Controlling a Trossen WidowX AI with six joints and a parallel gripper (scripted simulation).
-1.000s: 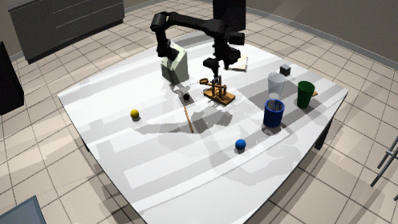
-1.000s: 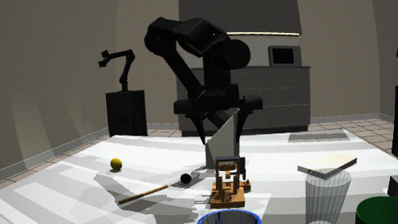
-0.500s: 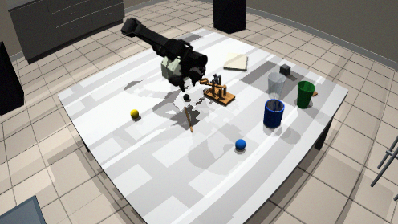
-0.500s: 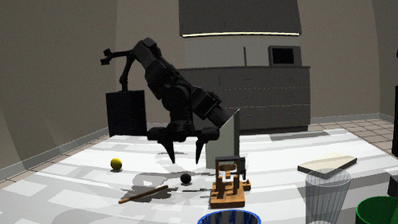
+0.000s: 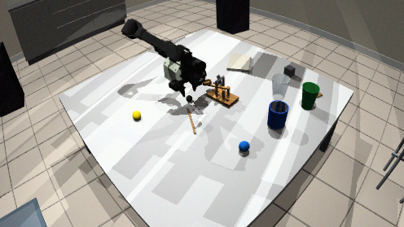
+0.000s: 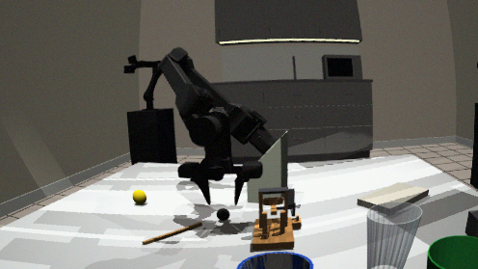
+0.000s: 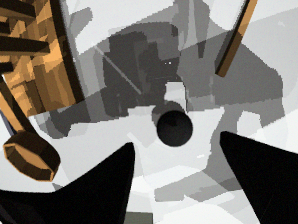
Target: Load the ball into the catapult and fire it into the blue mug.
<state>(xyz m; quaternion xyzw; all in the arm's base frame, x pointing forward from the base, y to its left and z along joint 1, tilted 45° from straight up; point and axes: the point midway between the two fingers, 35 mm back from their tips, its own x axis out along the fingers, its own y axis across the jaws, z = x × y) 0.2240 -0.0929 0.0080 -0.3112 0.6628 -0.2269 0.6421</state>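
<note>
The black ball lies 3 cm below my gripper tip. From my gripper tip the other things lie so: wooden catapult: 4 cm ahead, 15 cm to the left, 1 cm above; then wooden stick: 12 cm ahead, 8 cm to the right, 4 cm below; then yellow ball: 4 cm behind, 27 cm to the right, 2 cm below.
</note>
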